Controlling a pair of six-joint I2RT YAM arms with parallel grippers.
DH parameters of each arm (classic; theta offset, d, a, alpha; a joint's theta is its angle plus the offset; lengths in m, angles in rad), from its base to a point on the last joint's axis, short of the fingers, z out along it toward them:
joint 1: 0 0.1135 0.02 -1.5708
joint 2: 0 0 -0.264 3.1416
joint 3: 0.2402 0 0.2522 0
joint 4: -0.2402 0 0.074 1.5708
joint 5: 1.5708 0 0 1.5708
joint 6: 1.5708 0.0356 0 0
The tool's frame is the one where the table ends.
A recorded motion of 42 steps. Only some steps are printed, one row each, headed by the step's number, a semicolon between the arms.
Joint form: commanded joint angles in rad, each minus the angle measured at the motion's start. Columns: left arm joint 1, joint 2, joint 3, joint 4, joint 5, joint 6; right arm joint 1, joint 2, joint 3, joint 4, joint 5, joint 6.
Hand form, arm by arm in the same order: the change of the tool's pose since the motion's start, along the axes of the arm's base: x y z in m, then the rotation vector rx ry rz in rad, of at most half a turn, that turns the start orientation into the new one. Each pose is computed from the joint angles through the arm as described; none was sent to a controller.
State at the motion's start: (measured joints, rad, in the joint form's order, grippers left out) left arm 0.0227 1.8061 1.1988 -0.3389 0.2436 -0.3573; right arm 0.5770 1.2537 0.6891 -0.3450 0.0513 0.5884
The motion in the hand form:
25: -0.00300 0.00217 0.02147 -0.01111 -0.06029 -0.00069; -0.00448 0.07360 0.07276 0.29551 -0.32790 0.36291
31: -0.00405 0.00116 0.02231 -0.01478 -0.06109 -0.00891; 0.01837 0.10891 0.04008 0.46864 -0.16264 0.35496
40: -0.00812 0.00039 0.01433 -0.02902 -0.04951 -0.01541; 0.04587 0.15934 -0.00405 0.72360 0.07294 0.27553
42: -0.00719 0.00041 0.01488 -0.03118 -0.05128 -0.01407; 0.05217 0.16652 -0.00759 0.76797 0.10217 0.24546
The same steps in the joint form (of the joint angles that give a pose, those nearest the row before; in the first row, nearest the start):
25: 0.0073 -0.0512 0.0100 -0.0009 0.0149 -0.0014; 0.2082 0.0157 0.1581 0.2960 -0.1355 -0.0822
31: 0.0053 -0.0558 0.0078 -0.0032 0.0216 0.0014; 0.2207 0.2254 0.1893 0.4694 -0.2697 0.1090
40: 0.0049 -0.0581 -0.0257 0.0169 0.0364 -0.0022; 0.2494 0.5196 0.2789 0.7324 -0.4015 0.4468
42: 0.0050 -0.0560 -0.0215 0.0172 0.0374 -0.0047; 0.2494 0.5615 0.3056 0.7688 -0.4083 0.5104

